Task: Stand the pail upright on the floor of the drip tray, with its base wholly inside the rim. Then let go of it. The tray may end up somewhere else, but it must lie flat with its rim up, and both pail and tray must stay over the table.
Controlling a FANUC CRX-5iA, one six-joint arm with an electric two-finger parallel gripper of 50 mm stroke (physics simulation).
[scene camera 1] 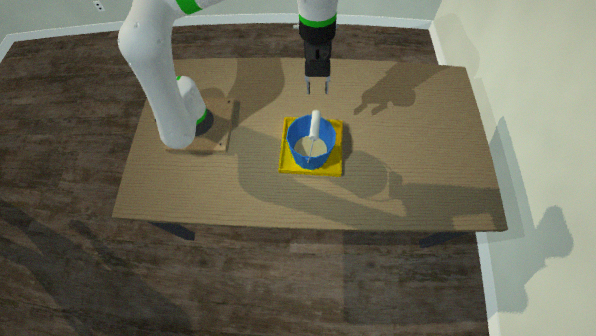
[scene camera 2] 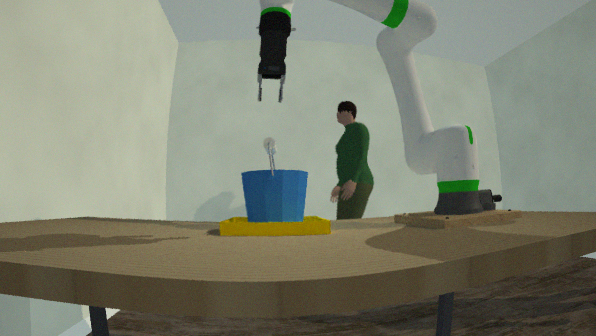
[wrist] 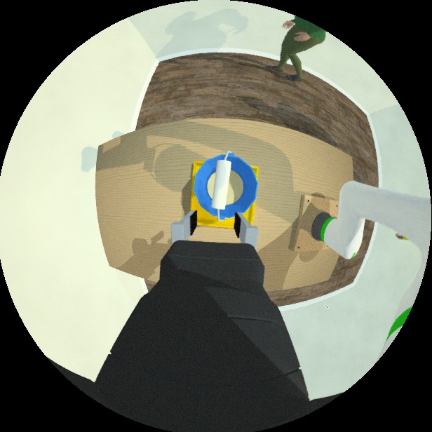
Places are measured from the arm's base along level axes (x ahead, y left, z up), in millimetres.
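Pixels of known places: gripper, between the fingertips: [scene camera 1: 317, 91] [scene camera 2: 269, 100]; arm's base, origin of its link: [scene camera 1: 197, 122] [scene camera 2: 458, 212].
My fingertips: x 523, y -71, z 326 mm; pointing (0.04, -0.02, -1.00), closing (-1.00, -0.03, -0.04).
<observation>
Ahead of a thing's pixels: the offset from my fingertips to its middle. Level surfaces: height alone.
The blue pail [scene camera 1: 325, 148] [scene camera 2: 275, 196] [wrist: 201, 187] stands upright in the yellow drip tray @(dx -10, dy -17, dz -333 mm) [scene camera 1: 338, 168] [scene camera 2: 275, 229] [wrist: 229, 223], with its base inside the rim as far as the views show. Its white handle grip @(dx -1, dy -50, dz -120 mm) [scene camera 1: 315, 125] [scene camera 2: 270, 145] [wrist: 221, 185] stands raised above the pail's mouth. The tray lies flat on the table, rim up. My gripper [scene camera 1: 317, 92] [scene camera 2: 270, 100] [wrist: 215, 218] is open and empty. It hangs well above the pail and its handle, apart from both. The pail's walls hide part of the tray floor.
The wooden table @(dz -348 mm) [scene camera 1: 190, 200] [scene camera 2: 175, 260] [wrist: 125, 200] extends around the tray on all sides. The robot's base [scene camera 1: 204, 123] [scene camera 2: 457, 197] [wrist: 322, 227] stands on a wooden board to one side of the tray. A person in green [scene camera 2: 354, 155] [wrist: 300, 45] stands beyond the table.
</observation>
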